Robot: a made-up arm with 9 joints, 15 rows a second.
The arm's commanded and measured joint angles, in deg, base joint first. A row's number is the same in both.
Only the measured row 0 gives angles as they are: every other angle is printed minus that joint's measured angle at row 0.
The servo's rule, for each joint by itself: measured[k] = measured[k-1] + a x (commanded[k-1-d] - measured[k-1]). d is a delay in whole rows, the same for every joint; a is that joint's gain. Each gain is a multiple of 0.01, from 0.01 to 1. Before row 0 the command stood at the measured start. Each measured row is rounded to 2 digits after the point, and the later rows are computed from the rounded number. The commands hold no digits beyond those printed.
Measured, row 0:
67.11 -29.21 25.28 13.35 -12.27 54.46 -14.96 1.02 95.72
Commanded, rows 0 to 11:
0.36 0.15 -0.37 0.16 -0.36 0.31 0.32 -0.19 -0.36
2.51 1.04 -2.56 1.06 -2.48 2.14 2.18 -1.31 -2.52
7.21 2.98 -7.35 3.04 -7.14 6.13 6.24 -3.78 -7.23
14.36 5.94 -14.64 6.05 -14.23 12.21 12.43 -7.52 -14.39
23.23 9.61 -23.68 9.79 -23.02 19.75 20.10 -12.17 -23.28
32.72 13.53 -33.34 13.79 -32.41 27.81 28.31 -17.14 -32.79
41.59 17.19 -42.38 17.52 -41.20 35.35 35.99 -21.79 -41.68
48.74 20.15 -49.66 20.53 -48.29 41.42 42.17 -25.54 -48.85
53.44 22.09 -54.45 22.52 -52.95 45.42 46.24 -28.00 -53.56
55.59 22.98 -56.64 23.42 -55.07 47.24 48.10 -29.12 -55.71
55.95 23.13 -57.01 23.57 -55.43 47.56 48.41 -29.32 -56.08
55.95 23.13 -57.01 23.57 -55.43 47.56 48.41 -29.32 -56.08
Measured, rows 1 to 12:
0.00 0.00 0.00 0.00 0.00 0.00 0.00 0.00 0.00
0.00 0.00 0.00 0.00 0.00 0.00 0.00 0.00 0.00
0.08 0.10 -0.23 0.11 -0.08 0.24 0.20 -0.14 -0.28
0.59 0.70 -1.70 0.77 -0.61 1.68 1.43 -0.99 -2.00
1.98 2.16 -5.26 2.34 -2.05 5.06 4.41 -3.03 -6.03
4.58 4.58 -11.17 4.90 -4.73 10.49 9.38 -6.31 -12.47
8.50 7.80 -19.05 8.27 -8.75 17.53 16.03 -10.59 -20.79
13.59 11.47 -28.05 12.08 -13.96 25.34 23.64 -15.37 -30.03
19.47 15.13 -37.08 15.83 -19.95 32.95 31.30 -20.06 -39.00
25.62 18.34 -45.01 19.07 -26.18 39.39 38.04 -24.06 -46.58
31.46 20.74 -50.96 21.45 -32.07 43.97 43.12 -26.94 -51.95
36.53 22.17 -54.54 22.81 -37.13 46.46 46.21 -28.53 -54.85
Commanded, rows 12 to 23:
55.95 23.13 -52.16 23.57 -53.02 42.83 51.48 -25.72 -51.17
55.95 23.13 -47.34 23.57 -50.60 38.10 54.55 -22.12 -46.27
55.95 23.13 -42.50 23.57 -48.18 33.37 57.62 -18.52 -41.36
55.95 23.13 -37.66 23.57 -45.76 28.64 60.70 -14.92 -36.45
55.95 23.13 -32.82 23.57 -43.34 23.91 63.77 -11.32 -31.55
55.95 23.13 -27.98 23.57 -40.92 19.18 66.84 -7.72 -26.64
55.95 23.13 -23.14 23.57 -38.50 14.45 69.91 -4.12 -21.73
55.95 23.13 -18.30 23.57 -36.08 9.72 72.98 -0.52 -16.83
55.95 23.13 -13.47 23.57 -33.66 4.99 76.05 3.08 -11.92
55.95 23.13 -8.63 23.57 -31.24 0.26 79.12 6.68 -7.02
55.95 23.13 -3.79 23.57 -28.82 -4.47 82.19 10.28 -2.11
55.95 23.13 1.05 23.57 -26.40 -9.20 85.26 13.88 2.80
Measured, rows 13 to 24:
40.61 22.78 -56.10 23.33 -41.16 47.30 47.57 -29.11 -55.80
43.83 23.00 -56.67 23.50 -44.30 47.50 48.09 -29.26 -56.02
46.38 23.08 -53.83 23.55 -46.22 43.95 50.19 -26.68 -52.29
48.39 23.11 -49.74 23.56 -47.18 39.50 52.89 -23.35 -47.65
49.98 23.12 -45.18 23.57 -47.40 34.84 55.82 -19.82 -42.81
51.23 23.13 -40.44 23.57 -47.04 30.13 58.85 -16.24 -37.91
52.22 23.13 -35.64 23.57 -46.23 25.40 61.90 -12.65 -33.01
53.00 23.13 -30.81 23.57 -45.06 20.67 64.96 -9.05 -28.11
53.62 23.13 -25.98 23.57 -43.62 15.94 68.03 -5.45 -23.20
54.11 23.13 -21.14 23.57 -41.96 11.21 71.10 -1.85 -18.30
54.50 23.13 -16.31 23.57 -40.13 6.48 74.17 1.75 -13.39
54.80 23.13 -11.47 23.57 -38.17 1.75 77.24 5.35 -8.49

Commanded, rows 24 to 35:
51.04 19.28 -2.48 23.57 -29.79 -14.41 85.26 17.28 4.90
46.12 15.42 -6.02 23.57 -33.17 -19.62 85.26 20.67 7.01
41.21 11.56 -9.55 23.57 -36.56 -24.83 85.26 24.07 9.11
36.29 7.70 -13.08 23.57 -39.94 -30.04 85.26 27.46 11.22
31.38 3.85 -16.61 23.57 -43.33 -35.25 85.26 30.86 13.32
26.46 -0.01 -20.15 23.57 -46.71 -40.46 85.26 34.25 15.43
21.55 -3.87 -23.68 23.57 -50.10 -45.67 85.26 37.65 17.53
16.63 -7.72 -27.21 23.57 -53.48 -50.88 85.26 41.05 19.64
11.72 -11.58 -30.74 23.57 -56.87 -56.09 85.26 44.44 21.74
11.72 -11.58 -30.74 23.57 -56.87 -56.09 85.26 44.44 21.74
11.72 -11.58 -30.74 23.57 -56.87 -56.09 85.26 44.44 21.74
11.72 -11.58 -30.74 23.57 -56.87 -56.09 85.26 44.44 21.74
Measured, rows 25 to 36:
55.04 23.13 -6.63 23.57 -36.11 -2.98 80.31 8.95 -3.58
55.23 23.13 -1.79 23.57 -33.97 -7.71 83.38 12.55 1.33
54.35 20.67 -2.22 23.57 -33.05 -12.80 84.55 16.00 4.08
52.62 17.31 -4.61 23.57 -33.08 -17.98 84.99 19.41 6.34
50.22 13.63 -7.72 23.57 -33.85 -23.19 85.16 22.81 8.47
47.29 9.83 -11.10 23.57 -35.19 -28.40 85.22 26.20 10.59
43.95 6.00 -14.57 23.57 -36.98 -33.61 85.24 29.60 12.69
40.28 2.15 -18.09 23.57 -39.12 -38.82 85.25 32.99 14.80
36.35 -1.70 -21.61 23.57 -41.54 -44.03 85.26 36.39 16.90
32.21 -5.55 -25.14 23.57 -44.17 -49.24 85.26 39.79 19.01
27.91 -9.41 -28.67 23.57 -46.96 -54.45 85.26 43.18 21.11
24.51 -10.80 -29.97 23.57 -49.14 -55.70 85.26 44.10 21.60

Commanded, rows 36 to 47:
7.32 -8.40 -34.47 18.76 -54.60 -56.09 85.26 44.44 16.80
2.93 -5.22 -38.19 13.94 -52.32 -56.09 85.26 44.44 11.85
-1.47 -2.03 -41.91 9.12 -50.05 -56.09 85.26 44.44 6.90
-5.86 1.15 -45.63 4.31 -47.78 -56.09 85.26 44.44 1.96
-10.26 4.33 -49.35 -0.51 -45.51 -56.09 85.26 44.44 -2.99
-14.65 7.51 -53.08 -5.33 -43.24 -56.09 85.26 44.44 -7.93
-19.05 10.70 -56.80 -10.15 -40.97 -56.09 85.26 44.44 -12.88
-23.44 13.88 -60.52 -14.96 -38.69 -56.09 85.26 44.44 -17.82
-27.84 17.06 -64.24 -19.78 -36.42 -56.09 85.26 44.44 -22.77
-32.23 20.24 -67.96 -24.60 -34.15 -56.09 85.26 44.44 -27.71
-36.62 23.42 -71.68 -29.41 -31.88 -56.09 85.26 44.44 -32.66
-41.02 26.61 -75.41 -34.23 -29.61 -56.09 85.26 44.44 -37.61
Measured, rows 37 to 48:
21.82 -11.30 -30.46 23.57 -50.84 -56.00 85.26 44.35 21.71
19.70 -11.48 -30.64 23.57 -52.17 -56.07 85.26 44.42 21.73
17.10 -9.51 -33.05 20.25 -52.70 -56.09 85.26 44.43 17.93
14.12 -6.76 -36.29 15.90 -52.62 -56.09 85.26 44.44 13.25
10.85 -3.73 -39.83 11.22 -52.05 -56.09 85.26 44.44 8.36
7.34 -0.61 -43.48 6.45 -51.11 -56.09 85.26 44.44 3.43
3.64 2.55 -47.18 1.65 -49.88 -56.09 85.26 44.44 -1.51
-0.20 5.72 -50.90 -3.17 -48.42 -56.09 85.26 44.44 -6.45
-4.16 8.91 -54.62 -7.99 -46.78 -56.09 85.26 44.44 -11.40
-8.21 12.09 -58.34 -12.80 -45.00 -56.09 85.26 44.44 -16.34
-12.33 15.27 -62.06 -17.62 -43.11 -56.09 85.26 44.44 -21.29
-16.51 18.45 -65.78 -22.44 -41.14 -56.09 85.26 44.44 -26.23

